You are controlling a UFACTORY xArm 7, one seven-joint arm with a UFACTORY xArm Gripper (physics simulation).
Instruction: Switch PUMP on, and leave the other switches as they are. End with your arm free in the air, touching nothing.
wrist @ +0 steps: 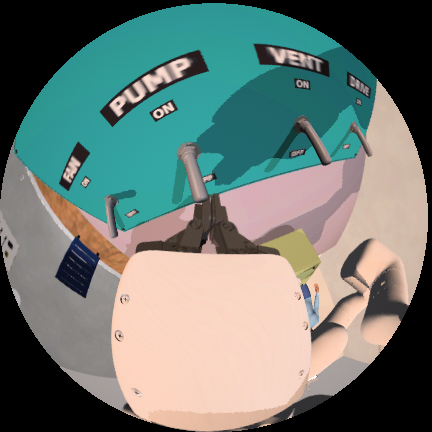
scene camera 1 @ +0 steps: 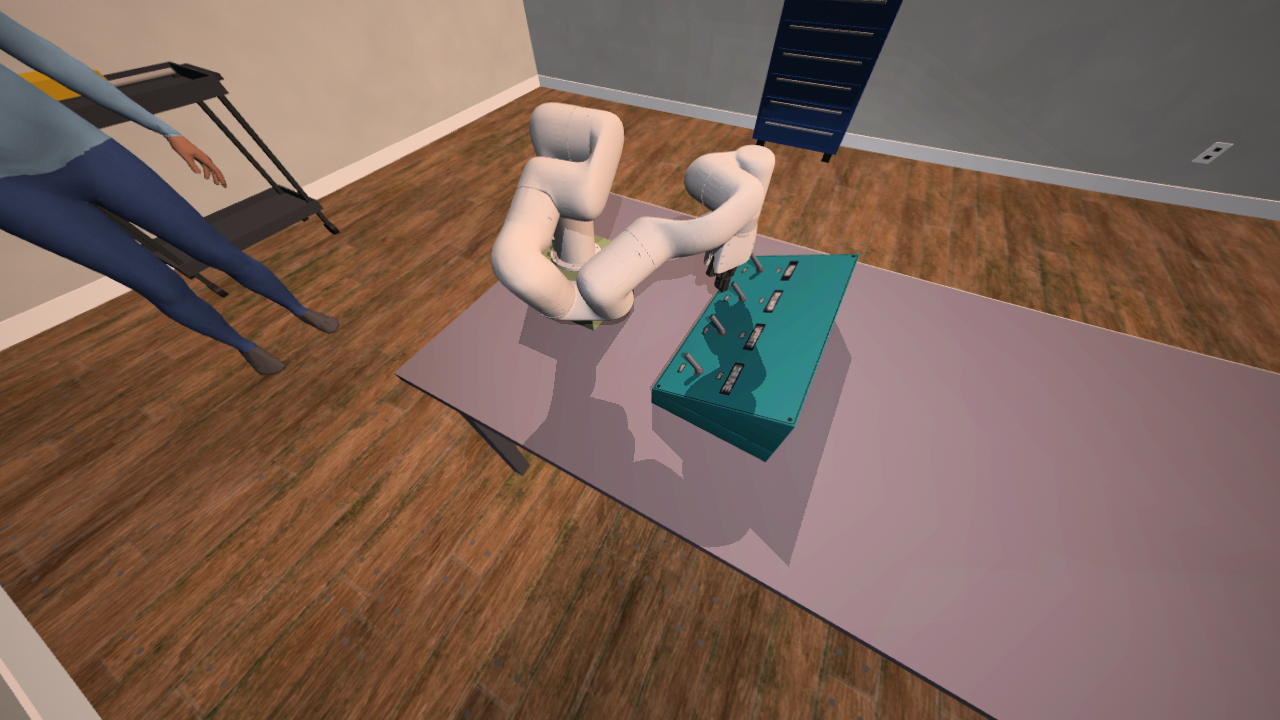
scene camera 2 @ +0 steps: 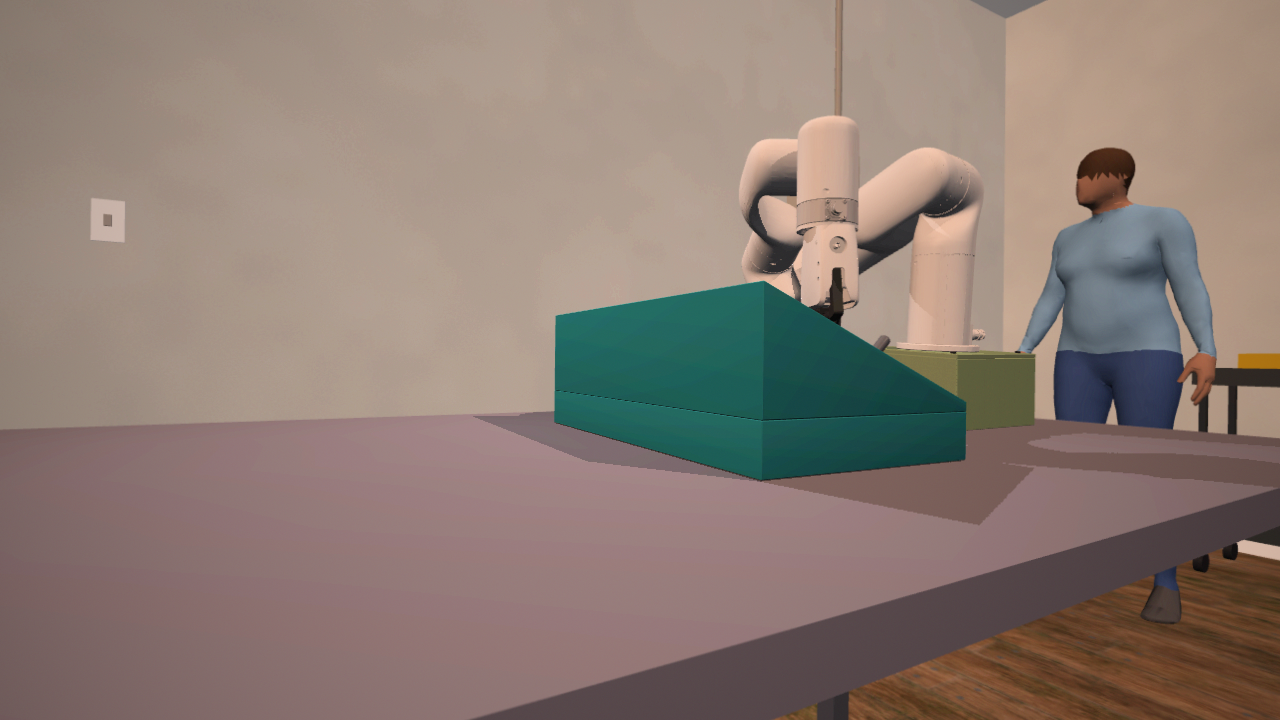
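Seen in the pictures: gripper, fingertip midpoint: point(wrist: 208, 204) point(scene camera 1: 720, 288); arm's base, link origin: point(scene camera 1: 576, 255) point(scene camera 2: 936, 349).
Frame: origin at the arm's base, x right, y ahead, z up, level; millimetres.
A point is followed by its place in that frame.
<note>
The teal switch panel point(scene camera 1: 814, 313) @[z 29, x -92, y 558 mm] point(scene camera 2: 662, 358) @[z -21, x -150, y 594 mm] point(wrist: 235, 30) has four grey levers. The PUMP lever point(scene camera 1: 738, 292) @[z -13, x -112, y 393 mm] point(wrist: 194, 172) @[z -7, x -115, y 392 mm] tilts toward its OFF label, away from its ON label point(wrist: 163, 110) @[z -15, x -119, y 447 mm]. The FAN lever point(scene camera 1: 756, 263) @[z -13, x -232, y 387 mm] point(wrist: 112, 216) @[z -13, x -232, y 385 mm], VENT lever point(scene camera 1: 716, 324) @[z -10, x 8, y 394 mm] point(wrist: 315, 140) @[z -9, x -1, y 396 mm] and DRIVE lever point(scene camera 1: 693, 363) @[z -9, x 126, y 402 mm] point(wrist: 362, 139) @[z -11, x 118, y 400 mm] also tilt to the OFF side. My gripper point(scene camera 1: 722, 284) @[z -27, x -119, y 347 mm] point(wrist: 208, 204) @[z -27, x -119, y 347 mm] is shut and empty, with its fingertips close beside the free end of the PUMP lever, at the panel's lower edge. Contact cannot be told. In scene camera 2 the panel hides the fingertips.
The panel stands on a mauve table point(scene camera 1: 984, 447) @[z -121, x -84, y 955 mm] point(scene camera 2: 268, 555) @[z -120, x -378, y 928 mm]. The arm's olive base block point(scene camera 2: 998, 389) @[z -62, x -103, y -10 mm] point(wrist: 295, 252) @[z -52, x 43, y 110 mm] is on the levers' side of the panel. A person point(scene camera 1: 107, 197) point(scene camera 2: 1118, 277) stands beyond the table. A blue drawer cabinet point(scene camera 1: 823, 76) point(wrist: 77, 267) is by the wall.
</note>
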